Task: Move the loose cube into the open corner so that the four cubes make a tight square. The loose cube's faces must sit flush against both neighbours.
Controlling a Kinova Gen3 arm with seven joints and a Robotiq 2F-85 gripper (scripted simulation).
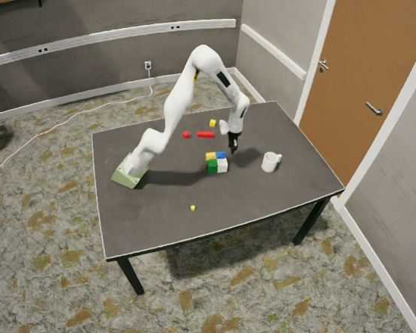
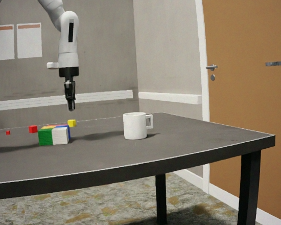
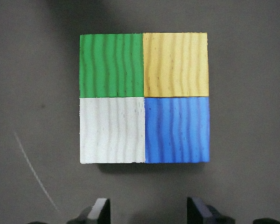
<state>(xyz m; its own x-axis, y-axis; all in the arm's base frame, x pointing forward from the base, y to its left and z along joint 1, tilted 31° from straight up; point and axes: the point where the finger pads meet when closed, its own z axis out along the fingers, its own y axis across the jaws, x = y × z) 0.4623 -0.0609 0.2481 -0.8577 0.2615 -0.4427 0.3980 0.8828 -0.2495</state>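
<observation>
The blue cube lies 3 cm behind my hand, 4 cm to the left of it and 10 cm below it. The rest, counted from my hand: white mug (19 cm ahead, 13 cm to the right, 9 cm below); then tiny yellow cube (33 cm behind, 16 cm to the right, 12 cm below); then red bar (1 cm ahead, 26 cm to the left, 12 cm below).
</observation>
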